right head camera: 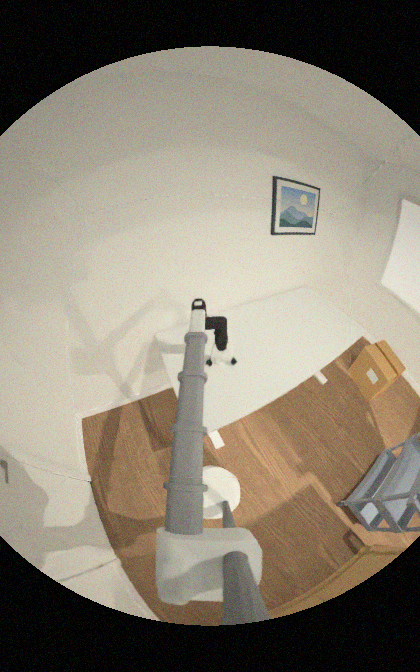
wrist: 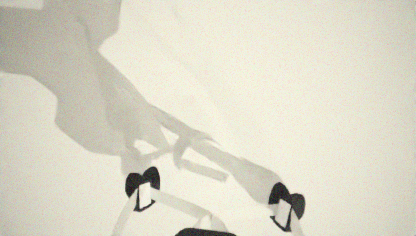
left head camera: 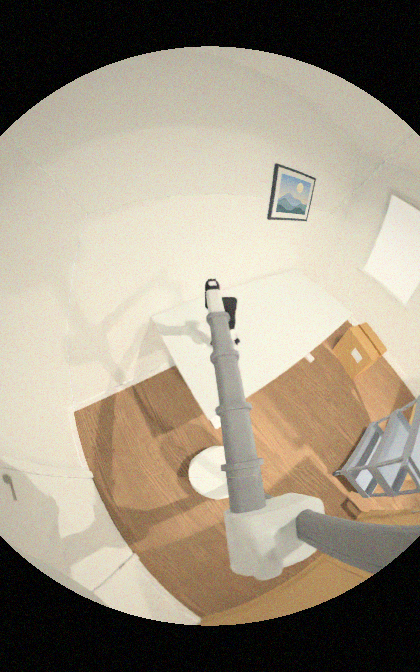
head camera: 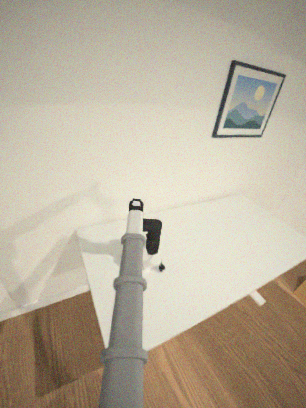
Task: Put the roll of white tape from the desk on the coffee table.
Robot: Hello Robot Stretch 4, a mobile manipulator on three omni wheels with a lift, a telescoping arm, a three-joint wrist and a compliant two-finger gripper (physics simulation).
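Frame: origin at the robot's base, x ahead, y left, z up, level; metres.
Seen in the pictures: gripper, fingertip midpoint: (wrist: pixel 214 189) (head camera: pixel 148 270).
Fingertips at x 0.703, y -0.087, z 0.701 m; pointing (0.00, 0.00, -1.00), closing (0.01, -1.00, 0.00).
Note:
A point is followed by its place in that frame.
A large white table top (head camera: pixel 200 280) {x 0.658, y -0.359, z 0.692 m} (left head camera: pixel 280 320) (right head camera: pixel 280 350) stands against the wall; I cannot tell whether it is the desk or the coffee table. The roll of white tape does not show in any view. My gripper (right head camera: pixel 221 361) (wrist: pixel 214 189) {x 0.703, y -0.087, z 0.701 m} is over the left part of this table top, with its two dark fingertips wide apart and no object visible between them. In the head camera view one fingertip (head camera: pixel 161 267) {x 0.692, y -0.149, z 0.742 m} shows and the other is hidden behind the arm. Shadows of the arm and gripper fall across the white surface in the wrist view.
A round white top (left head camera: pixel 206 472) (right head camera: pixel 222 492) stands low in front of the table. A cardboard box (left head camera: pixel 356 352) (right head camera: pixel 371 372) is at the right, with a grey rack (right head camera: pixel 382 501) nearer. A framed picture (head camera: pixel 227 131) {x 1.448, y -0.599, z 1.281 m} hangs on the wall behind.

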